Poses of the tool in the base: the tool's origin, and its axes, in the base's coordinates. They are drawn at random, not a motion.
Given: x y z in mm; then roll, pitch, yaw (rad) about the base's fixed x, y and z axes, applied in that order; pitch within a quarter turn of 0, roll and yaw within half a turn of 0.
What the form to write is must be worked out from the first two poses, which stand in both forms.
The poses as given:
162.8, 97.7, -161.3, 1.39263, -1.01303, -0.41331
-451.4, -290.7, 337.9, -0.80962, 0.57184, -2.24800
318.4, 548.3, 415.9, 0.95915, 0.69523, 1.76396
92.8, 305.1, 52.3, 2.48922, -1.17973, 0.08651
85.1, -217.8, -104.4, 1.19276, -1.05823, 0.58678
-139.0, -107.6, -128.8, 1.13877, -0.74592, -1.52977
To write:
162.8, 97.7, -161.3, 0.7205, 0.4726, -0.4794, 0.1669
-451.4, -290.7, 337.9, 0.4812, 0.0705, 0.4528, -0.7473
318.4, 548.3, 415.9, 0.6515, 0.0424, 0.5270, 0.5440
92.8, 305.1, 52.3, 0.2433, 0.7942, -0.1440, 0.5379
85.1, -217.8, -104.4, 0.6017, 0.5849, -0.2596, 0.4779
-139.0, -107.6, -128.8, 0.7019, 0.1497, -0.5691, -0.4014

